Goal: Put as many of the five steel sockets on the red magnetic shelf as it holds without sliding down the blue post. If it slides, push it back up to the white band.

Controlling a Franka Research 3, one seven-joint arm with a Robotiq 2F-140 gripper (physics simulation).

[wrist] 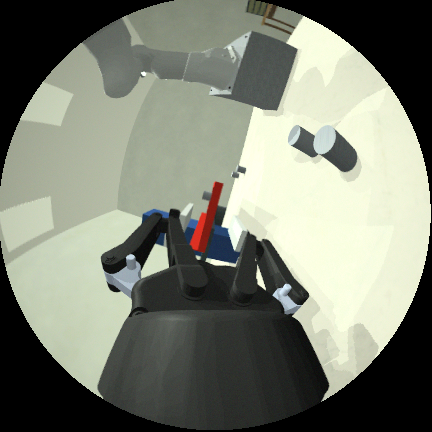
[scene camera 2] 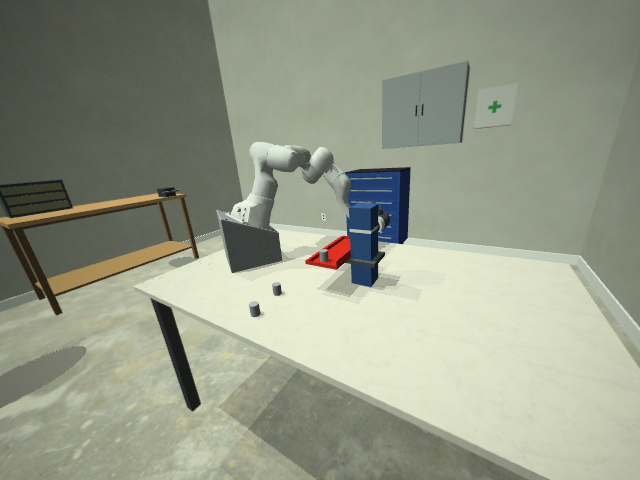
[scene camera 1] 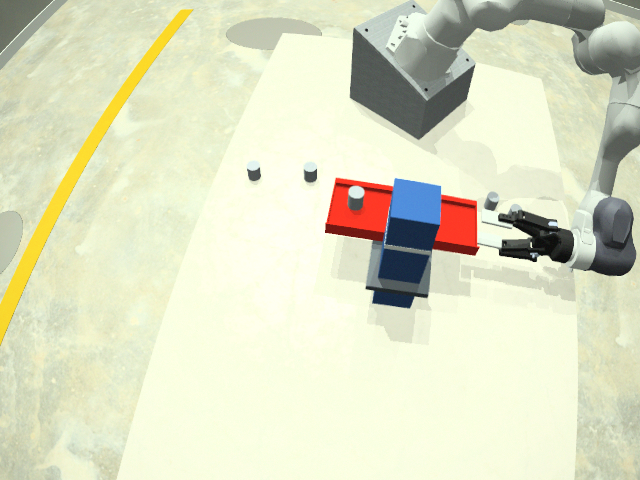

Labels:
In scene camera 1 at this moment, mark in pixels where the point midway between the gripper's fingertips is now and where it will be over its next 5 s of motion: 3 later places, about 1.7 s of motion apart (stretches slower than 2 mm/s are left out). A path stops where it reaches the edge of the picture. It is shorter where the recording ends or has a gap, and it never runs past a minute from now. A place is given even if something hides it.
My gripper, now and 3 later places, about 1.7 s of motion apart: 476,226; 459,222; 459,213; 480,213

